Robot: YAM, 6 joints.
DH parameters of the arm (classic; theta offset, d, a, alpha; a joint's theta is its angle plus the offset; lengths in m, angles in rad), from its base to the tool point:
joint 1: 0 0.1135 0.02 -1.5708
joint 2: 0 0 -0.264 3.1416
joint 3: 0.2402 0 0.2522 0
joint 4: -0.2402 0 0.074 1.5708
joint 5: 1.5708 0 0 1.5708
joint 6: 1.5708 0.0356 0 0
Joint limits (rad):
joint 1: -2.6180..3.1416
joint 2: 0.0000..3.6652
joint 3: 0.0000..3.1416
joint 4: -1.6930..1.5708
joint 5: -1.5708..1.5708
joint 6: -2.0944..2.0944
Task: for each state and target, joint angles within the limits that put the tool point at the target. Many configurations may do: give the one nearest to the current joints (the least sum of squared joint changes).
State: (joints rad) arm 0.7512 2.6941 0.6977 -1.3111 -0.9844 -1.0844
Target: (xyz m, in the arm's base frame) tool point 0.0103 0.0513 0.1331
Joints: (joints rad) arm 0.7482 2.7378 0.0950 -1.6930 -1.0340 -1.0844
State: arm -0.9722 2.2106 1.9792 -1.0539 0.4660 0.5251
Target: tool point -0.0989 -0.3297 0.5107
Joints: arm -1.8080 1.7631 2.3135 -0.9563 0.5513 0.5251
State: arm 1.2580 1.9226 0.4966 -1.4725 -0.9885 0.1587
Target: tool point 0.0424 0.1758 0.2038
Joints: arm 1.1647 1.5327 0.8657 -1.6292 -1.0290 0.1587
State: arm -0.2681 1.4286 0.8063 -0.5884 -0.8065 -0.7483
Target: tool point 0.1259 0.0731 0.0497
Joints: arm 0.3438 1.7924 0.3977 -0.5621 -0.8351 -0.7483
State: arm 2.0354 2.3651 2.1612 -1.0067 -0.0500 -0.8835
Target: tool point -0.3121 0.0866 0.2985
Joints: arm 2.8562 1.7778 1.6805 -1.4738 -0.1340 -0.8835
